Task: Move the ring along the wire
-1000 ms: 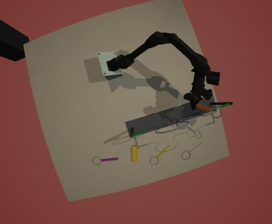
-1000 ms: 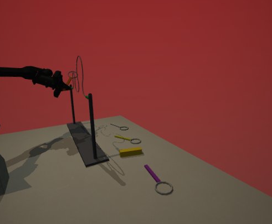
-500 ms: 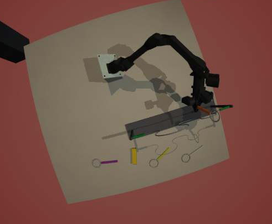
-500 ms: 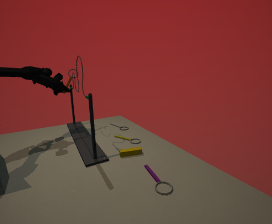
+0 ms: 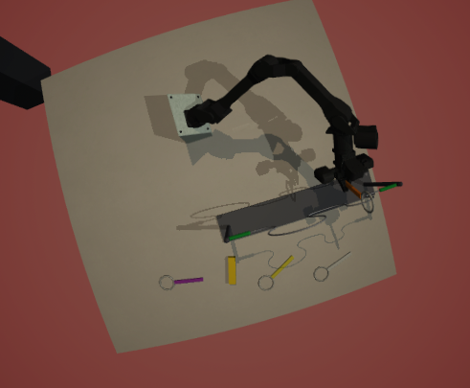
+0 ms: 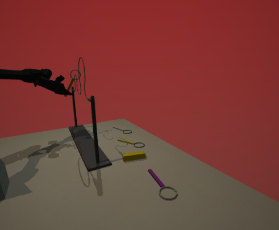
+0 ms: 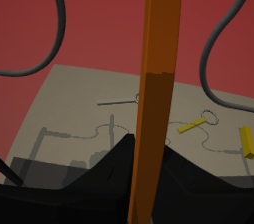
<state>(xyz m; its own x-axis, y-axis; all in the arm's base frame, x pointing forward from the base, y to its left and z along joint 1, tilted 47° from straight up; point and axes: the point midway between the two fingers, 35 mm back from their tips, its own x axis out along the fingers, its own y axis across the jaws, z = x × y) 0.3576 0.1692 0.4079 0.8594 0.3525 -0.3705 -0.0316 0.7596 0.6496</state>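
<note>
Right now my gripper tip is 10 mm short of the orange-handled ring, 10 mm to the right of it and 80 mm below it. Also, from my gripper tip: yellow-handled ring: 280 mm ahead, 280 mm to the right, 280 mm below; then grey-handled ring: 320 mm ahead, 40 mm to the right, 280 mm below; then yellow block: 210 mm ahead, 430 mm to the right, 270 mm below.
</note>
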